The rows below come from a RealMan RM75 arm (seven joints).
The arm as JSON. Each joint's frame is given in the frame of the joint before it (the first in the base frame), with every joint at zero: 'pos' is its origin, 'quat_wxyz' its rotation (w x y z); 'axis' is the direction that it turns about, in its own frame. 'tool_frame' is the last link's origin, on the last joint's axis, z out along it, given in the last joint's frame.
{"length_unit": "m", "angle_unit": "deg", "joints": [
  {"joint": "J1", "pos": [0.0, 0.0, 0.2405], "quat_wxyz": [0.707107, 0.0, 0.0, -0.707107], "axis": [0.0, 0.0, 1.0]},
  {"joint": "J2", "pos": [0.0, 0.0, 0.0], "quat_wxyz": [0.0, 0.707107, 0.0, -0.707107], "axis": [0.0, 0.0, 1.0]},
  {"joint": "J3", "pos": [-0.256, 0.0, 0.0], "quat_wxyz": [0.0, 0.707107, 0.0, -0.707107], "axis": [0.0, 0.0, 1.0]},
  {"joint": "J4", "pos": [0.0, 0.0, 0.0], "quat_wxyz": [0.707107, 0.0, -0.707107, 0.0], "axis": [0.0, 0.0, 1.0]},
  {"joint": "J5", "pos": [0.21, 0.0, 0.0], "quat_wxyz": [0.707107, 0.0, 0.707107, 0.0], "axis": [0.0, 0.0, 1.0]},
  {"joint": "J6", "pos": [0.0, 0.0, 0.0], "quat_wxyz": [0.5, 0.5, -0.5, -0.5], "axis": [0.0, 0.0, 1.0]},
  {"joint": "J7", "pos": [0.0, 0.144, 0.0], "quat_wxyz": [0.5, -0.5, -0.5, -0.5], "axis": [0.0, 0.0, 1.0]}
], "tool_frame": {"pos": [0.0, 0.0, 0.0], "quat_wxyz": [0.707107, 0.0, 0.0, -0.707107]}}
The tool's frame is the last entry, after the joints.
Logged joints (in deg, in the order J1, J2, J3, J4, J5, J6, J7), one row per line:
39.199, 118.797, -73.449, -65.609, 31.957, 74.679, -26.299
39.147, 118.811, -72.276, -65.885, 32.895, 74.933, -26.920
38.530, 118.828, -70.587, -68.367, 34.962, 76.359, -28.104
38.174, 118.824, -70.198, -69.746, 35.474, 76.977, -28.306
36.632, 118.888, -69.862, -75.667, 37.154, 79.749, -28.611
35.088, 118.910, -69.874, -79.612, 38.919, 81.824, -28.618
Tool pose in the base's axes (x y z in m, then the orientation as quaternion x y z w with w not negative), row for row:
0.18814, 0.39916, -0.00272, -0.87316, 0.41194, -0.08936, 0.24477
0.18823, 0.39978, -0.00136, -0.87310, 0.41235, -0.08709, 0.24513
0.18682, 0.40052, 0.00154, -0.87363, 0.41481, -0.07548, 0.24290
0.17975, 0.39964, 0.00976, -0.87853, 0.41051, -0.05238, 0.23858
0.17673, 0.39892, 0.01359, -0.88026, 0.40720, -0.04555, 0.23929
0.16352, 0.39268, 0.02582, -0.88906, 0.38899, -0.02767, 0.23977
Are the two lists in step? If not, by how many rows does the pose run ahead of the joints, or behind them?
The pose runs 1 row behind the joints: the pose in row i belongs to the joints in row i - 1.
